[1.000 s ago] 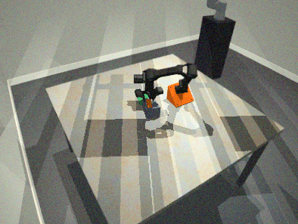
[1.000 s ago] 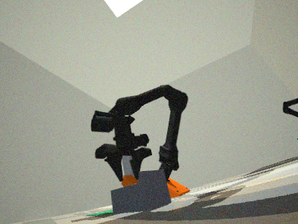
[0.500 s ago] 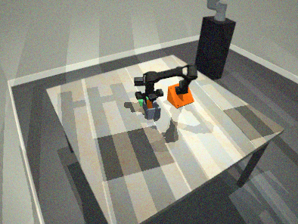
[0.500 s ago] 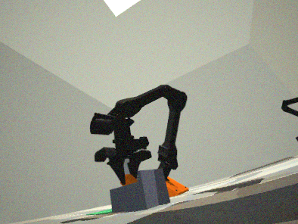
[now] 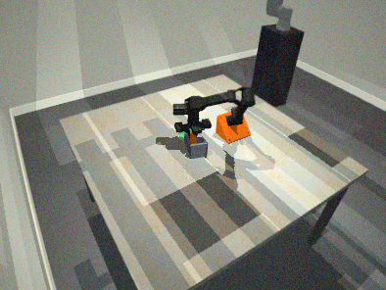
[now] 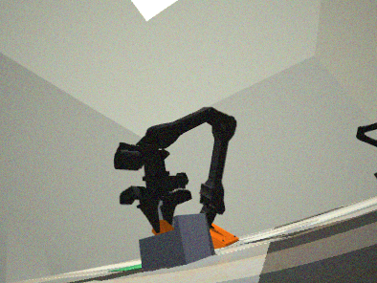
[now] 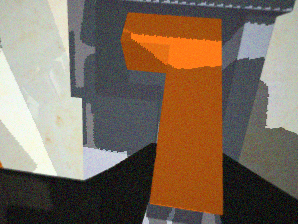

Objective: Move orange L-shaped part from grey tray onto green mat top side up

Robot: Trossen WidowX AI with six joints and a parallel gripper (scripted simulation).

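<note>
Right now my gripper tip is 140 mm to the left of the green mat, 80 mm above it and 40 mm past it. From my gripper tip the other things lie so: orange L-shaped part 40 mm to the left, 30 mm below, 10 mm behind.
</note>
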